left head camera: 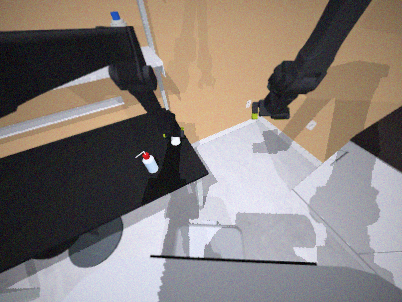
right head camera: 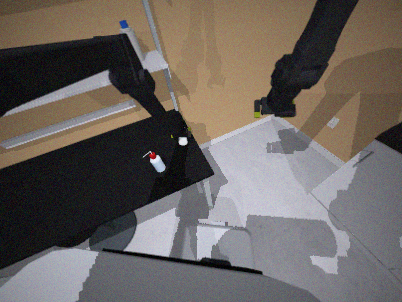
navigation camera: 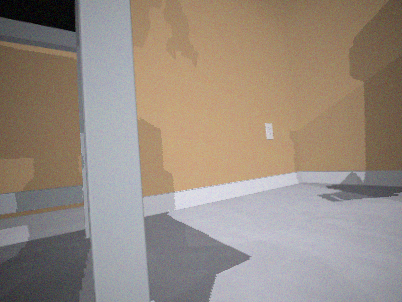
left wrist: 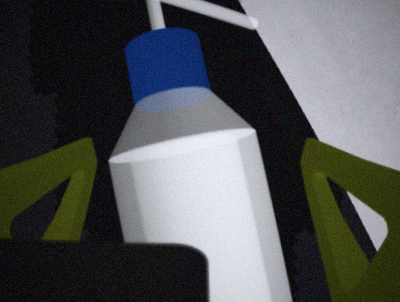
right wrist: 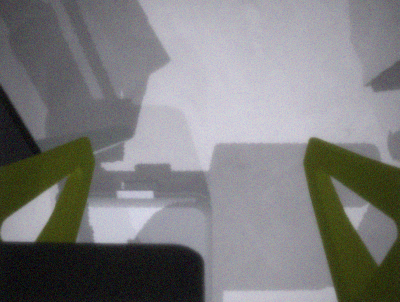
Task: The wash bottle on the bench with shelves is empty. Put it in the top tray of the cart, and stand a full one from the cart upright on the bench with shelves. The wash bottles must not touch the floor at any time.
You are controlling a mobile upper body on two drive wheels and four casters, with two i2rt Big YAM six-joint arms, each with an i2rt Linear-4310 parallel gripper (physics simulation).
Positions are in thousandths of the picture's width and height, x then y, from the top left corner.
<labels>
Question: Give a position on a white wash bottle with blue cap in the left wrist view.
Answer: At 469,561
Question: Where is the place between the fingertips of my right gripper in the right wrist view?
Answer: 499,495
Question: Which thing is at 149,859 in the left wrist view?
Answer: My left gripper.
</labels>
